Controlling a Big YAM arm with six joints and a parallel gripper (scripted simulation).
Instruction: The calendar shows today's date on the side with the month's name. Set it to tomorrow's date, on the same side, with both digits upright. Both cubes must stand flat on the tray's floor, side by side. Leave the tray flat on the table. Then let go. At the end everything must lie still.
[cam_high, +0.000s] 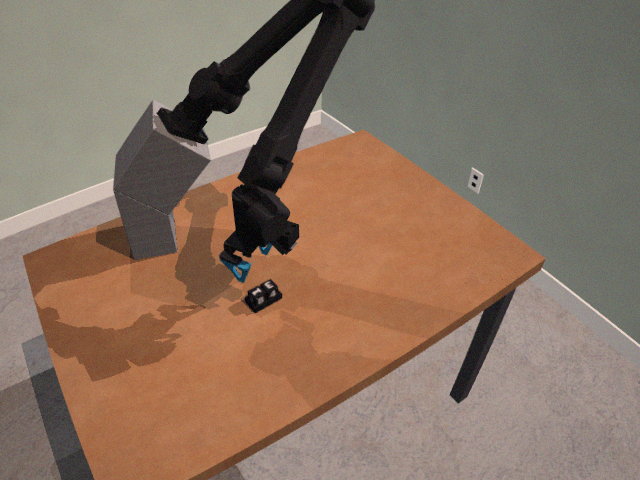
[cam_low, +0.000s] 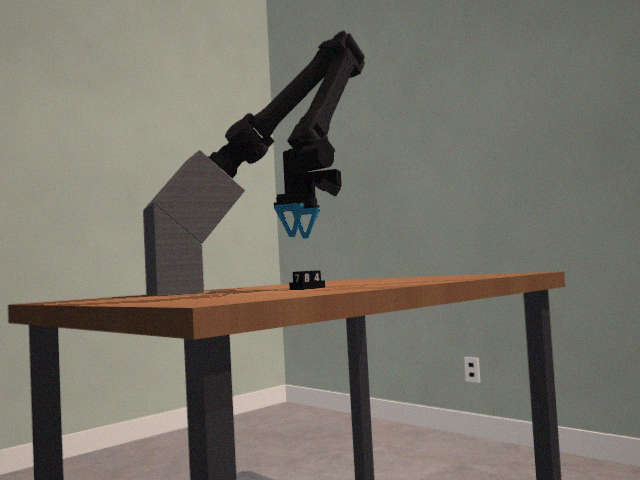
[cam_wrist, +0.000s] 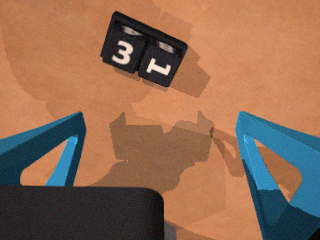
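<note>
My gripper is now 20 mm to the right of the black tray and 120 mm above it.
</note>
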